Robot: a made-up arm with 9 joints.
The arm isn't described. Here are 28 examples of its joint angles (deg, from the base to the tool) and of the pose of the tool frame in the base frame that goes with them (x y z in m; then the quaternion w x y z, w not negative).
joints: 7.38 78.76 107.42 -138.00 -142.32 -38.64 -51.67 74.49 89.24
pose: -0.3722 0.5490 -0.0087 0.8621 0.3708 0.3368 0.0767
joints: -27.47 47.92 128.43 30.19 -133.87 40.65 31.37 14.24 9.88
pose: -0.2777 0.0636 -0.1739 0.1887 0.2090 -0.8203 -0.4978
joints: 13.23 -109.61 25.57 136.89 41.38 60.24 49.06 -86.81 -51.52
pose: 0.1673 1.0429 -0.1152 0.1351 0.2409 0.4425 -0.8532
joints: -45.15 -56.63 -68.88 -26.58 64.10 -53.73 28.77 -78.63 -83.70
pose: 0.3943 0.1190 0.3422 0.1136 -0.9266 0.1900 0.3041
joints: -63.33 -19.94 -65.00 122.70 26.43 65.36 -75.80 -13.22 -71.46
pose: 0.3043 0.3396 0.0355 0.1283 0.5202 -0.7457 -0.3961
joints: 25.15 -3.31 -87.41 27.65 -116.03 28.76 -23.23 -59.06 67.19
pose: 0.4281 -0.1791 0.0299 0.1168 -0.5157 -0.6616 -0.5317
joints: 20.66 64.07 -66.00 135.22 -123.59 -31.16 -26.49 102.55 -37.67
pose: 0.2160 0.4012 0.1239 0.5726 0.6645 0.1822 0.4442
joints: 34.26 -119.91 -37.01 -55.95 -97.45 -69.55 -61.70 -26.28 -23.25
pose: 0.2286 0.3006 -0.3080 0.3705 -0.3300 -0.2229 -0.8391
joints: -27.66 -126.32 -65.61 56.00 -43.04 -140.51 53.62 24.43 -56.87
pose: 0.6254 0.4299 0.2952 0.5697 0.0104 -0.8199 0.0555
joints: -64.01 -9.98 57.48 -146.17 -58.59 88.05 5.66 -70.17 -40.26
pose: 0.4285 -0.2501 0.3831 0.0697 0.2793 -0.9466 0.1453
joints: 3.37 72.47 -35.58 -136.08 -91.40 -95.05 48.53 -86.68 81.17
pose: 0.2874 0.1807 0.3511 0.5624 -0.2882 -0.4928 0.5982
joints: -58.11 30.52 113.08 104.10 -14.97 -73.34 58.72 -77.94 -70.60
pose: -0.4363 -0.0861 0.5833 0.1419 -0.5914 0.7412 -0.2841
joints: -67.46 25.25 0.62 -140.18 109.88 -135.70 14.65 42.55 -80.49
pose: 0.4399 0.0860 -0.2116 0.9701 0.1693 -0.0156 -0.1733
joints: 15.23 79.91 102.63 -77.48 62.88 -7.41 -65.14 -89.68 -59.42
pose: -0.3226 0.5873 0.2471 0.5927 0.6057 0.5119 -0.1404
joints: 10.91 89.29 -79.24 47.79 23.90 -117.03 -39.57 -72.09 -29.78
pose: 0.3716 0.2327 0.4542 0.1535 -0.4846 0.8080 -0.2980
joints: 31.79 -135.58 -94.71 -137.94 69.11 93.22 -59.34 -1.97 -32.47
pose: 0.2764 0.0832 0.1141 0.3632 -0.0504 -0.6519 0.6638
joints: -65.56 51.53 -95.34 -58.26 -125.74 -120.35 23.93 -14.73 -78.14
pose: 0.3467 0.0274 -0.0319 0.5416 0.0159 -0.5195 -0.6607
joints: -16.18 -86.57 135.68 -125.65 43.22 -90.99 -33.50 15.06 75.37
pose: -0.0500 0.0261 0.3211 0.6949 0.3820 -0.5614 -0.2368
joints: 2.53 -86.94 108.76 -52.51 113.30 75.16 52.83 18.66 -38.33
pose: 0.0688 -0.0935 -0.0525 0.9564 0.0080 -0.2569 0.1388
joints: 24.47 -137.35 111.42 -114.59 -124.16 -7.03 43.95 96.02 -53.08
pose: -0.3462 -0.2001 -0.0039 0.1967 -0.0448 0.8123 0.5473
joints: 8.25 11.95 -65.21 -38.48 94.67 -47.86 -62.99 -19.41 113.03
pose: 0.1821 0.2480 -0.0071 0.9150 0.3497 0.0338 -0.1983
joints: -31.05 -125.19 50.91 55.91 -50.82 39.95 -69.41 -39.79 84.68
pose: -0.6241 -0.0504 0.3701 0.5444 -0.7037 0.4488 0.0841
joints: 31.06 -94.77 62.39 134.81 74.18 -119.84 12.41 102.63 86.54
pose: -0.0323 0.5324 -0.2769 0.4207 0.2565 -0.4333 -0.7547
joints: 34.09 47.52 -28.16 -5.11 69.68 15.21 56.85 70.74 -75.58
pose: -0.0634 0.5545 0.3211 0.4308 0.5575 0.4991 -0.5046
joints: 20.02 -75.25 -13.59 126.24 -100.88 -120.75 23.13 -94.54 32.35
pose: 0.1817 0.1146 -0.2326 0.9909 -0.0968 0.0933 -0.0089
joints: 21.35 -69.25 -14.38 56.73 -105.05 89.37 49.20 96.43 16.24
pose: 0.3742 0.4745 -0.5952 0.2115 -0.1569 0.2202 0.9392
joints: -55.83 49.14 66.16 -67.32 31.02 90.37 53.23 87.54 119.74
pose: -0.1241 -0.1437 0.4125 0.5092 0.0503 0.1978 0.8361
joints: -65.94 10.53 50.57 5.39 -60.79 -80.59 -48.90 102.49 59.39
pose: 0.1179 -0.1542 0.0140 0.6080 0.6111 0.0003 -0.5068
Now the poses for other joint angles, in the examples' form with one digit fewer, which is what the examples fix.
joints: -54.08 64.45 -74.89 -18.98 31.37 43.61 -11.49 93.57 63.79
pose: 0.070 0.136 0.311 0.325 -0.455 -0.279 -0.781
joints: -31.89 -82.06 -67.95 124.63 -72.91 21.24 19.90 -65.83 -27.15
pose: 0.627 0.509 0.289 0.147 0.593 -0.791 0.013
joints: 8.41 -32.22 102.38 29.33 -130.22 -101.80 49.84 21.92 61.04
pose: -0.164 0.580 0.177 0.332 0.861 -0.380 0.057
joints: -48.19 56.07 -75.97 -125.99 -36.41 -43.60 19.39 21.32 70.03
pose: 0.145 0.331 0.242 0.714 -0.513 0.371 -0.298
